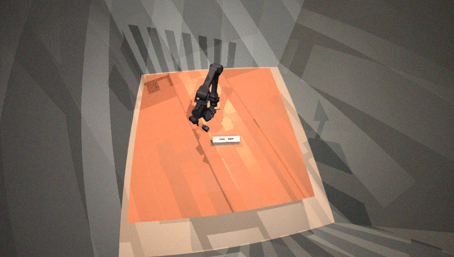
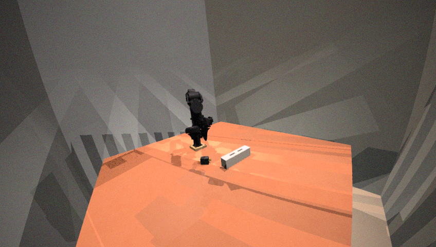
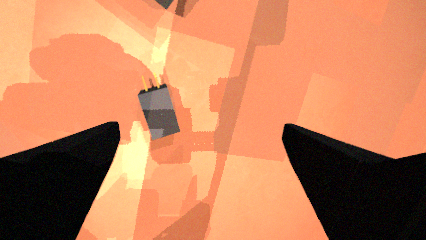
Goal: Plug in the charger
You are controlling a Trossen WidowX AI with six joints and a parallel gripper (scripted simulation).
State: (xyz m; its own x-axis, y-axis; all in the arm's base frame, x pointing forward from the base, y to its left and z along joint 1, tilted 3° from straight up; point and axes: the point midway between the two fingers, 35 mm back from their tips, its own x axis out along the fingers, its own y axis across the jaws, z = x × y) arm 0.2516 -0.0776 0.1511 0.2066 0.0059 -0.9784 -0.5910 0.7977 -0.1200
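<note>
The black two-prong charger is 130 mm below my gripper tip, 20 mm to the left of it and 20 mm behind it.
</note>
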